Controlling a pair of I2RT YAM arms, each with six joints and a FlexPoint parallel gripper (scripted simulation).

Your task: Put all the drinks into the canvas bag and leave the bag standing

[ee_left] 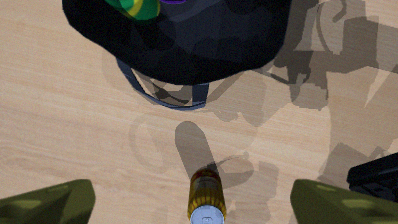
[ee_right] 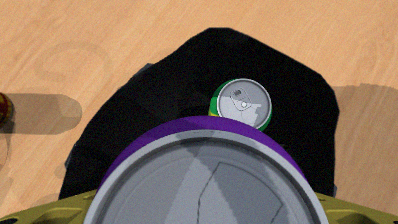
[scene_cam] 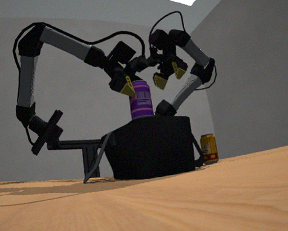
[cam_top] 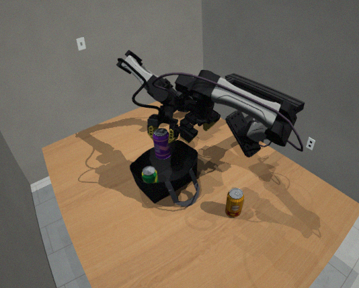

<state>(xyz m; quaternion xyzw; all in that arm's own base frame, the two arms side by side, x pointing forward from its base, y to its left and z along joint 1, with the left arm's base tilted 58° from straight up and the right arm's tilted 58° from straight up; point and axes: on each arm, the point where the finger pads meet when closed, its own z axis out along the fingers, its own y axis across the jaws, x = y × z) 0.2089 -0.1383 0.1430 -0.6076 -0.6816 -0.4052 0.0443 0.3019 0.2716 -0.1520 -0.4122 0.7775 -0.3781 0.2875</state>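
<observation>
My right gripper is now 18 cm above the green can and 8 cm short of it. The rest, counted from my right hand: orange can: 33 cm to the left, 18 cm below, 9 cm behind; purple can: 2 cm below.
</observation>
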